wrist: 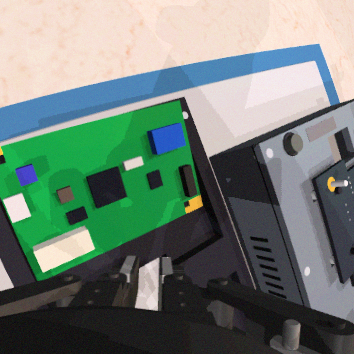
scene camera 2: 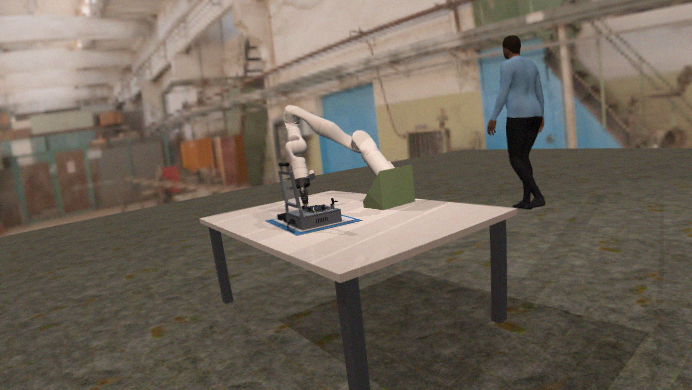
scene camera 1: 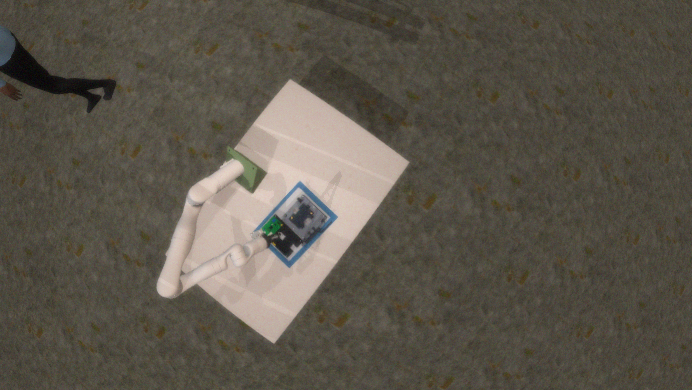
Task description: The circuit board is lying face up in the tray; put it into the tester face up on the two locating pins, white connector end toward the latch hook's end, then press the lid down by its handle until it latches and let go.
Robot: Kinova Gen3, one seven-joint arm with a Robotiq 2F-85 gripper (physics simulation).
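Places are measured from the arm's base along level axes (x back, y right, z up), in centimetres.
Pixels of known places: gripper, fingertip midpoint: [wrist: 148,272] [scene camera 1: 278,234]; arm's base at its link origin: [scene camera 2: 390,180] [scene camera 1: 237,167].
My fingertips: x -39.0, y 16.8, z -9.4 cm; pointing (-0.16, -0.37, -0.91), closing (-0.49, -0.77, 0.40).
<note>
Ahead of a thing's pixels: the offset from my fingertips to its top centre. Level surfaces: height alone.
The circuit board @[dx +5.6, dy -0.7, dz +1.6 cm] [scene camera 1: 272,226] [wrist: 105,187] lies face up in the dark tray [scene camera 1: 290,247] [wrist: 165,240]. In the wrist view its long white connector is at the lower left. My gripper [scene camera 1: 276,239] [scene camera 2: 305,204] [wrist: 148,272] is over the tray beside the board's long edge, fingers nearly together. The pale strip in the narrow gap looks like the surface below; I see no object gripped. The tester [scene camera 1: 310,220] [scene camera 2: 315,220] [wrist: 295,220] stands beside the tray. Its lid @[dx -15.8, dy -15.2, dz +20.7 cm] [scene camera 2: 286,187] stands raised, handle @[dx -16.3, dy -15.1, dz +25.7 cm] [scene camera 2: 284,164] at the top. One locating pin @[dx -1.2, dy -12.6, dz +5.5 cm] [wrist: 342,183] shows.
A blue-bordered white mat @[dz -2.2 cm] [scene camera 1: 329,216] [scene camera 2: 352,220] [wrist: 115,88] lies under tray and tester. The latch hook @[dx +1.0, dy -23.0, dz +8.3 cm] [scene camera 2: 333,202] stands at the tester's end away from the lid hinge. The arm's green mount [scene camera 1: 253,172] [scene camera 2: 397,187] stands on the table. A person [scene camera 1: 47,80] [scene camera 2: 522,100] stands off the table.
</note>
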